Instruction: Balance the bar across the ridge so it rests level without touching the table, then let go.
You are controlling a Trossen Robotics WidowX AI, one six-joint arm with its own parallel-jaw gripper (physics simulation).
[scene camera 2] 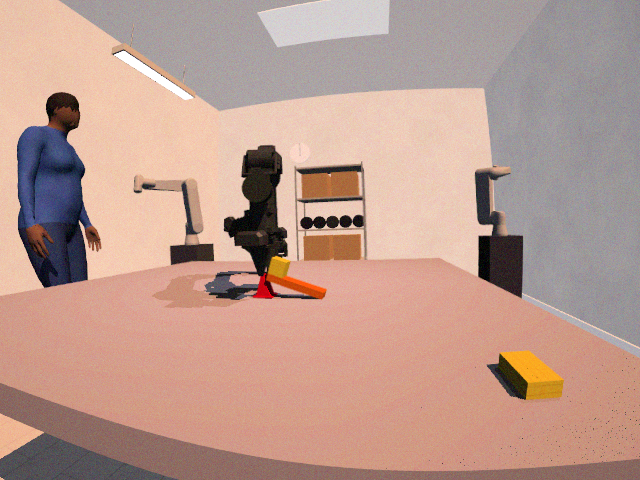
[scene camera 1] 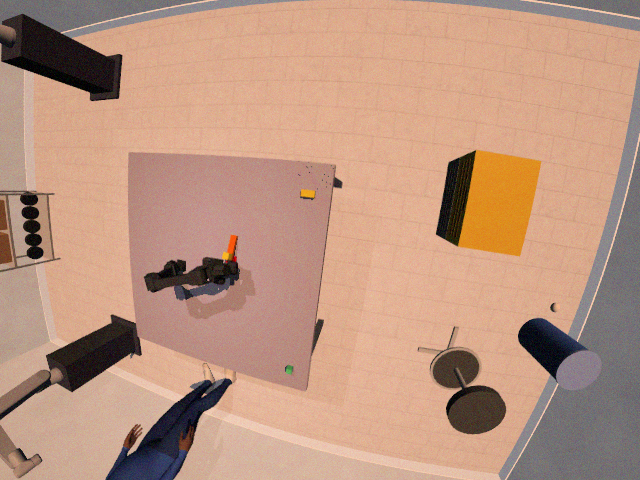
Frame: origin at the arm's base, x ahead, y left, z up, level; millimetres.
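Where they show: gripper, fingertip midpoint: (scene camera 2: 265, 273) (scene camera 1: 228, 261); arm's base, origin of the base link: (scene camera 1: 181, 265).
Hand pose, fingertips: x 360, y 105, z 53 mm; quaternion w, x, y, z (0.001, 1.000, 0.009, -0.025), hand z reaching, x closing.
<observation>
Things, the pixels of their top centre, and the offset from my fingertips. Level surfaces: height alone.
- red ridge, middle of its top: (scene camera 2: 264, 276) (scene camera 1: 228, 262) 4 mm back, 5 mm right, 6 mm down
- table, its level: 53 mm down
- yellow block, middle of its top: (scene camera 2: 278, 256) (scene camera 1: 224, 257) 2 mm ahead, 34 mm left, 38 mm up
- yellow-orange brick, middle of its top: (scene camera 2: 528, 364) (scene camera 1: 307, 193) 380 mm ahead, 395 mm left, 37 mm down
- small green cube, middle of its top: (scene camera 1: 288, 371) 380 mm ahead, 605 mm right, 20 mm down
The orange bar (scene camera 1: 232, 245) (scene camera 2: 299, 286) is tilted. Its upper end is by the top of the red ridge (scene camera 1: 235, 259) (scene camera 2: 264, 289), and its far end slopes down to the right in scene camera 2, where it appears to touch the table (scene camera 1: 175, 206) (scene camera 2: 206, 351). A yellow block (scene camera 1: 226, 255) (scene camera 2: 279, 267) sits tilted at the bar's raised part, beside the ridge top. My gripper (scene camera 1: 234, 270) (scene camera 2: 262, 271) is open with nothing held, pointing down right at the ridge top, next to the raised end of the bar. The arm hides part of that end in scene camera 1.
A yellow-orange brick (scene camera 1: 307, 193) (scene camera 2: 529, 374) lies near a table corner. A small green cube (scene camera 1: 288, 369) is near another corner in scene camera 1. A person (scene camera 1: 155, 439) (scene camera 2: 51, 175) stands beside the table.
</observation>
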